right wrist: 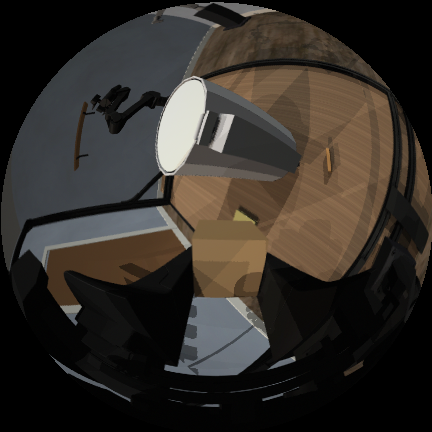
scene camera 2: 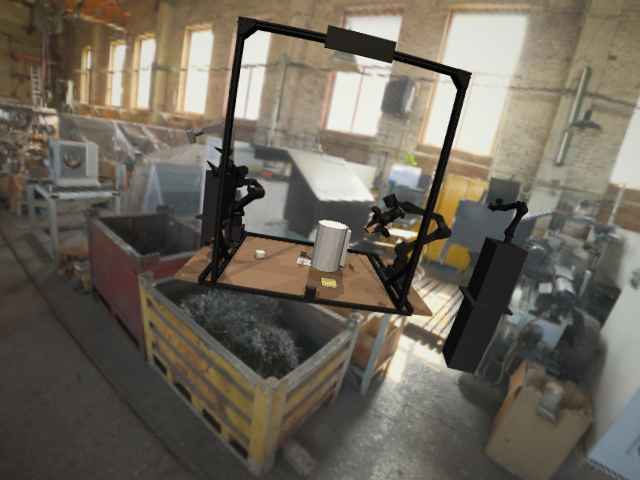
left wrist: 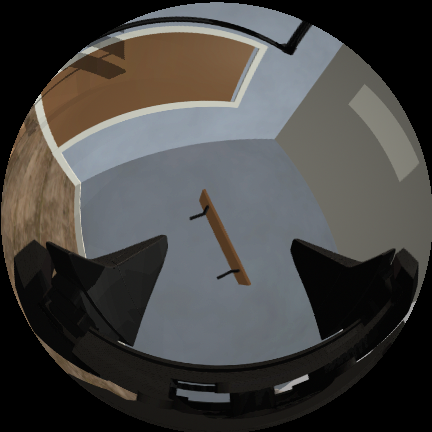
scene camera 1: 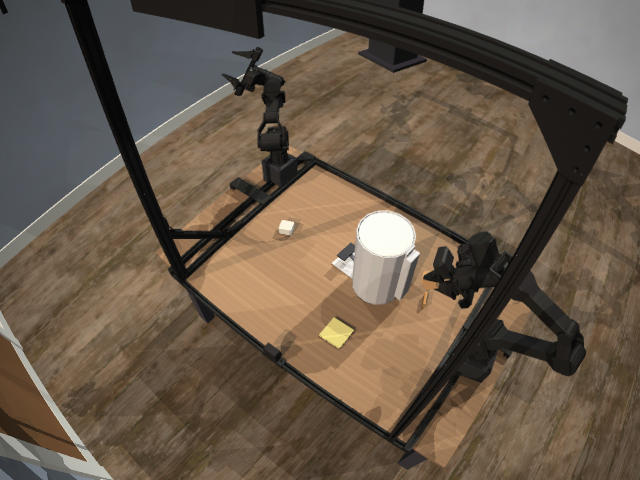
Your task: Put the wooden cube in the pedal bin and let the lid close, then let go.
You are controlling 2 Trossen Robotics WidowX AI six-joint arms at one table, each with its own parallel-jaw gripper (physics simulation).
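Frame: origin at the left arm's base, x ahead, y left, z up, level; millimetres.
Where they show: left gripper, fingertip midpoint: (right wrist: 96, 111) (scene camera 2: 210, 153) (left wrist: 232, 244) (scene camera 1: 226, 63); right gripper, fingertip midpoint: (right wrist: 224, 251) (scene camera 2: 367, 230) (scene camera 1: 426, 281); left arm's base, origin of the base link: (scene camera 2: 235, 224) (scene camera 1: 279, 159); right arm's base, origin of the base link: (scene camera 2: 398, 268) (scene camera 1: 480, 353).
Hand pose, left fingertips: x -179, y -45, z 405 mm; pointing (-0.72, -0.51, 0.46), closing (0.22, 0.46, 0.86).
Things, the pixels of their top centre, and the offset from my left fingertips. Level surfaces: height alone.
- white pedal bin, middle of its top: (right wrist: 172, 122) (scene camera 1: 386, 233) (scene camera 2: 333, 224) dx +758, dy -112, dz -253 mm
- table with its flat lid, its level: dz -255 mm
- wooden cube, middle of its top: (right wrist: 189, 269) (scene camera 1: 432, 274) (scene camera 2: 370, 224) dx +945, dy -185, dz -201 mm
- small white block, middle of its top: (scene camera 1: 286, 225) (scene camera 2: 260, 251) dx +381, dy -136, dz -481 mm
- yellow pad, middle of its top: (right wrist: 240, 226) (scene camera 1: 336, 332) (scene camera 2: 328, 281) dx +771, dy -341, dz -499 mm
- thin orange stick, middle of its top: (right wrist: 328, 158) (scene camera 1: 425, 297) dx +923, dy -76, dz -485 mm
The white pedal bin (scene camera 1: 377, 276) (scene camera 2: 328, 250) (right wrist: 245, 140) stands upright on the table with its flat lid (scene camera 1: 386, 235) (right wrist: 182, 125) closed. Its dark pedal (scene camera 1: 346, 251) sticks out low on the bin's left side in scene camera 1. The wooden cube (scene camera 1: 429, 281) (scene camera 2: 368, 229) (right wrist: 229, 260) is held in the air to the right of the bin. My right gripper (scene camera 1: 434, 279) (scene camera 2: 372, 227) (right wrist: 224, 251) is shut on it. My left gripper (scene camera 1: 228, 64) (scene camera 2: 212, 155) (left wrist: 232, 244) is open and empty, raised high at the far left, away from the bin.
A small white block (scene camera 1: 286, 227) (scene camera 2: 260, 254) lies left of the bin. A yellow pad (scene camera 1: 336, 332) (scene camera 2: 328, 283) (right wrist: 244, 217) lies in front of it. A thin orange stick (scene camera 1: 424, 299) (right wrist: 328, 159) lies right of the bin. A black frame (scene camera 1: 118, 134) (scene camera 2: 232, 103) surrounds the table.
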